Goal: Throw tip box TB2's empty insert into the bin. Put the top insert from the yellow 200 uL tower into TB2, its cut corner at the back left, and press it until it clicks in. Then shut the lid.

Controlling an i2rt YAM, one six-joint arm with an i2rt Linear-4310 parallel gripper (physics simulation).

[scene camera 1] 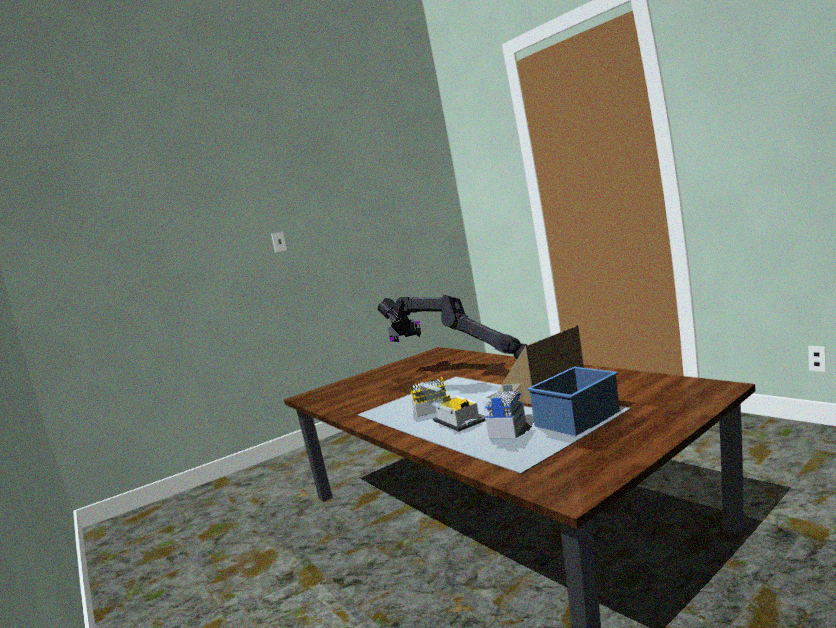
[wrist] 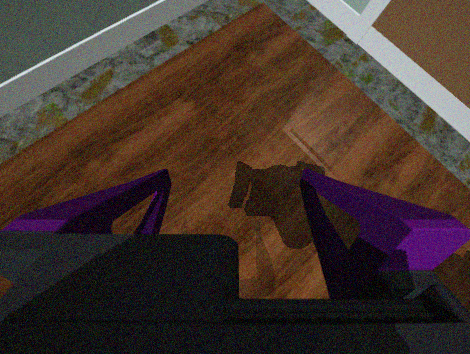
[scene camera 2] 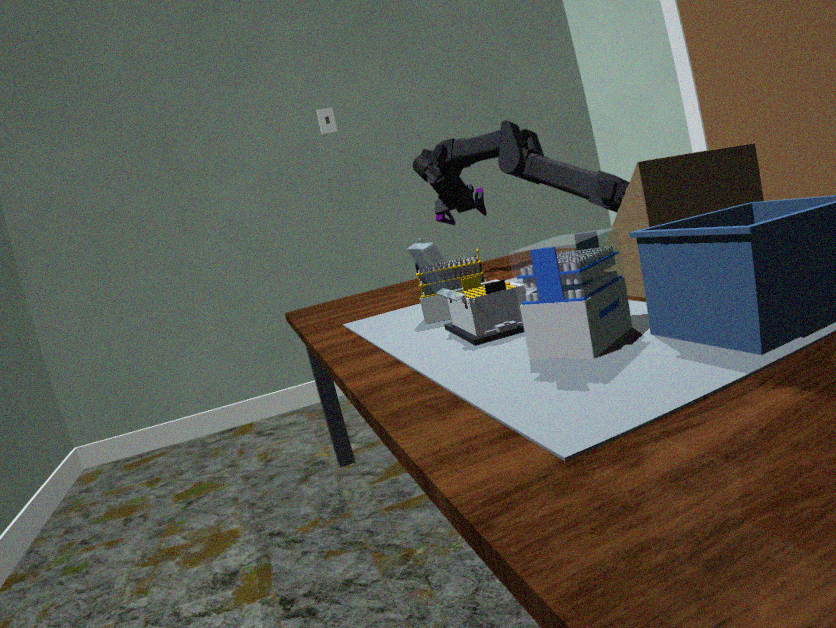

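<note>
My gripper (scene camera 1: 405, 331) (scene camera 2: 463, 212) (wrist: 235, 176) is open and empty, high above the rear left of the table. A small whitish box (scene camera 1: 454, 414) (scene camera 2: 495, 315) on a dark base has a yellow grid on top with a black piece on it; it looks like TB2, but no label is readable. Its lid and the cut corner are not clear. The yellow tower (scene camera 1: 428, 400) (scene camera 2: 451, 275) stands left of it, with rows of tips in yellow inserts. The blue bin (scene camera 1: 554, 410) (scene camera 2: 702, 289) stands at the right. In the wrist view, the box, tower and bin do not show.
A blue-insert tower (scene camera 1: 505, 424) (scene camera 2: 557, 329) stands between the box and the bin. A pale mat (scene camera 1: 520, 456) (scene camera 2: 560, 425) lies under them. A wooden wedge-shaped panel (scene camera 1: 555, 361) (scene camera 2: 699, 182) stands behind, by the arm's base. A faint clear piece (scene camera 2: 424, 254) shows behind the yellow tower.
</note>
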